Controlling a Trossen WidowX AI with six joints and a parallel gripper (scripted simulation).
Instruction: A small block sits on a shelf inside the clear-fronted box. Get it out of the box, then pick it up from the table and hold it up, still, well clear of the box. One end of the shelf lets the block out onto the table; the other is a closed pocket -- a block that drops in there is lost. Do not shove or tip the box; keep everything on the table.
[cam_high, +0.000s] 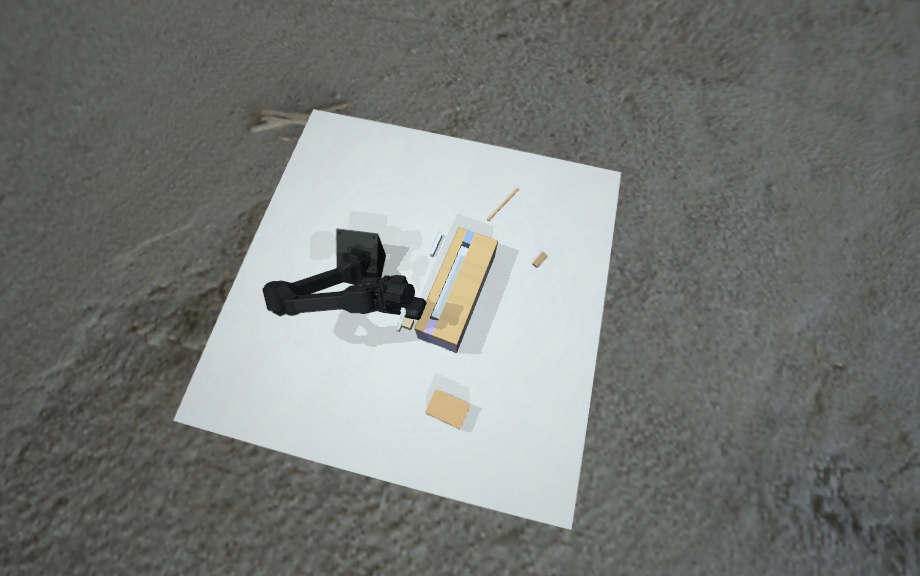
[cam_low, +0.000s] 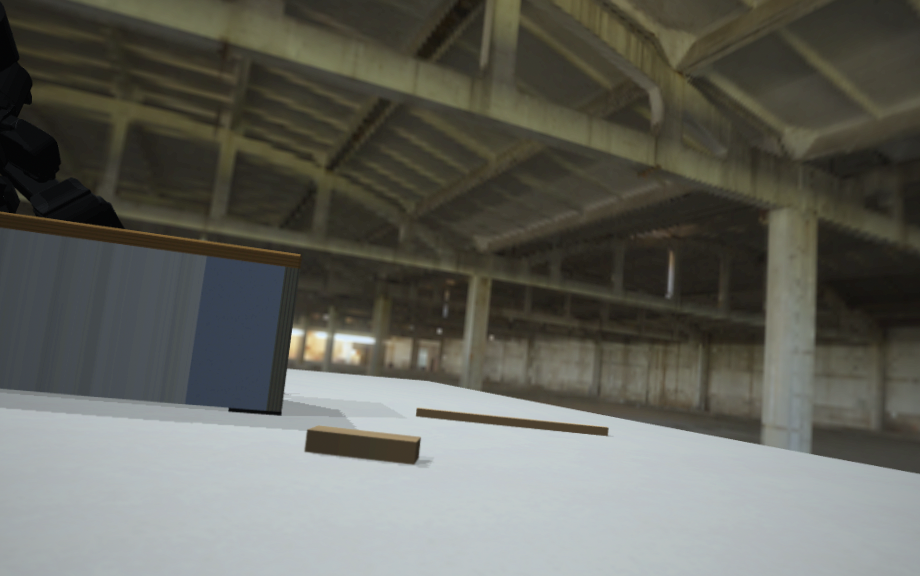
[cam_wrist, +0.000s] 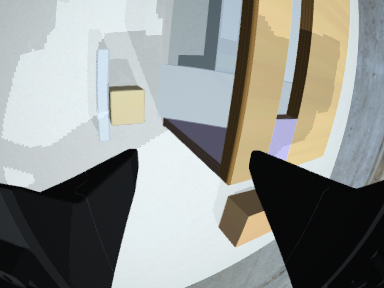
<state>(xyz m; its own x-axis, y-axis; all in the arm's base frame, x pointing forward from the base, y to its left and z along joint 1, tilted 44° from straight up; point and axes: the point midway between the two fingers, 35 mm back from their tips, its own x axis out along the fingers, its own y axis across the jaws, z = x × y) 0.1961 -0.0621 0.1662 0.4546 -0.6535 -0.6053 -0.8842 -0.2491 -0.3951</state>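
Now: the pale yellow block 12 cm below my gripper tip and 2 cm behind it. From my gripper tip the other things lie so: flat tan plate (24 cm to the right, 18 cm ahead, 11 cm below); then small brown piece (39 cm ahead, 34 cm to the left, 13 cm below); then long box (15 cm to the left, 9 cm ahead, 7 cm below).
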